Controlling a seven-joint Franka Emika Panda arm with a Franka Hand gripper.
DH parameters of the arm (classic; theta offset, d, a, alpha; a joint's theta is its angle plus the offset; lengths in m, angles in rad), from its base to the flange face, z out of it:
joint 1: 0 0.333 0 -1.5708
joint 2: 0 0 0 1.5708
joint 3: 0 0.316 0.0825 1.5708
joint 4: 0 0 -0.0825 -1.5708
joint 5: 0 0.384 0 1.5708
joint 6: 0 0 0.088 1.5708
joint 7: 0 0.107 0 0
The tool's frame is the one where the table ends.
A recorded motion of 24 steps. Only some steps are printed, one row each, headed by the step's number.
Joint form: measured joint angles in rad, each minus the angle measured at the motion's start. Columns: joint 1, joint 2, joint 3, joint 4, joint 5, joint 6, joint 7.
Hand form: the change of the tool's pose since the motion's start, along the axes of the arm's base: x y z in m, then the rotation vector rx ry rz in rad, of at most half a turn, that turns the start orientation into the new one. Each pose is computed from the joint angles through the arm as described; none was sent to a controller.
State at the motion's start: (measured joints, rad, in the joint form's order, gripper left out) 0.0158 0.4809 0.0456 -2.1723 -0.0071 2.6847 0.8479
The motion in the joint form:
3: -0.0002 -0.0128 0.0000 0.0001 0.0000 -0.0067 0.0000
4: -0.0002 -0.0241 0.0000 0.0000 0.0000 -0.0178 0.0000
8: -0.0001 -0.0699 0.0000 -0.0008 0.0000 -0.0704 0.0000
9: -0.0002 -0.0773 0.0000 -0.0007 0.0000 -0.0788 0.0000
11: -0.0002 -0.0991 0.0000 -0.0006 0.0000 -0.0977 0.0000
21: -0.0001 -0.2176 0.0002 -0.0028 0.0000 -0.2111 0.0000
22: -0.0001 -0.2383 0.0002 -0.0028 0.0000 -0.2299 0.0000
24: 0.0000 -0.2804 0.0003 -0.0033 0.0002 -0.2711 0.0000
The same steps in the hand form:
3: 0.0014 -0.0001 0.0066 -0.0002 -0.0062 -0.0001
4: 0.0019 -0.0001 0.0120 -0.0007 -0.0063 0.0001
8: 0.0026 -0.0003 0.0328 -0.0034 0.0012 0.0011
9: 0.0027 -0.0004 0.0362 -0.0038 0.0020 0.0011
11: 0.0034 -0.0004 0.0469 -0.0046 -0.0010 0.0013
21: 0.0012 -0.0008 0.1027 -0.0102 -0.0041 0.0028
22: 0.0004 -0.0009 0.1126 -0.0111 -0.0061 0.0029
24: -0.0024 -0.0010 0.1323 -0.0130 -0.0065 0.0032

